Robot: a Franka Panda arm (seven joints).
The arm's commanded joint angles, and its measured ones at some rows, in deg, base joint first. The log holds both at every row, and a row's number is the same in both.
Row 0, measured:
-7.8, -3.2, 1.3, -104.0, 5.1, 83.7, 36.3
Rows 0 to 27, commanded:
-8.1, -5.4, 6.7, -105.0, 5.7, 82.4, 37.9
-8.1, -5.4, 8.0, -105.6, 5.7, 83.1, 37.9
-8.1, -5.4, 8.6, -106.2, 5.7, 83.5, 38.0
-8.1, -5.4, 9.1, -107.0, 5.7, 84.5, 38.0
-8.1, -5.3, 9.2, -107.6, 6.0, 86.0, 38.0
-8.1, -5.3, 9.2, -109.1, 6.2, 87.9, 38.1
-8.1, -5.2, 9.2, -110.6, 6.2, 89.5, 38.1
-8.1, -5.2, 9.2, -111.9, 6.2, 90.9, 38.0
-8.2, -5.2, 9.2, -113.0, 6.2, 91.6, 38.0
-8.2, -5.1, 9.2, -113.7, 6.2, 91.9, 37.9
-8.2, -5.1, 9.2, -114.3, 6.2, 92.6, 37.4
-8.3, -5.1, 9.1, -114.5, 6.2, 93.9, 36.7
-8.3, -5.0, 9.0, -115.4, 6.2, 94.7, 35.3
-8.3, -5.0, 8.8, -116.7, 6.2, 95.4, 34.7
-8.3, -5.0, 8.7, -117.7, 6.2, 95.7, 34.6
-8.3, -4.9, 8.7, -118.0, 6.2, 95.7, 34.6
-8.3, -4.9, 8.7, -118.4, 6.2, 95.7, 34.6
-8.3, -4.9, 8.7, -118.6, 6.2, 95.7, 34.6
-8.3, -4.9, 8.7, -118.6, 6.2, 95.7, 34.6
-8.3, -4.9, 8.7, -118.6, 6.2, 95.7, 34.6
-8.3, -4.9, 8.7, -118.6, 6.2, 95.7, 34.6
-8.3, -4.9, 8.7, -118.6, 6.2, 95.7, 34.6
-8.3, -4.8, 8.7, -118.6, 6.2, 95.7, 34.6
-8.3, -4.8, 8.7, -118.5, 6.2, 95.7, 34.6
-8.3, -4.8, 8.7, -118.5, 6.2, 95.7, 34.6
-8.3, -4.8, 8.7, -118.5, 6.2, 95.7, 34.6
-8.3, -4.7, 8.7, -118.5, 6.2, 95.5, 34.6
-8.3, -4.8, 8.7, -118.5, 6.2, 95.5, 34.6
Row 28, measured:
-8.0, -4.1, 8.6, -117.9, 5.3, 94.8, 35.5
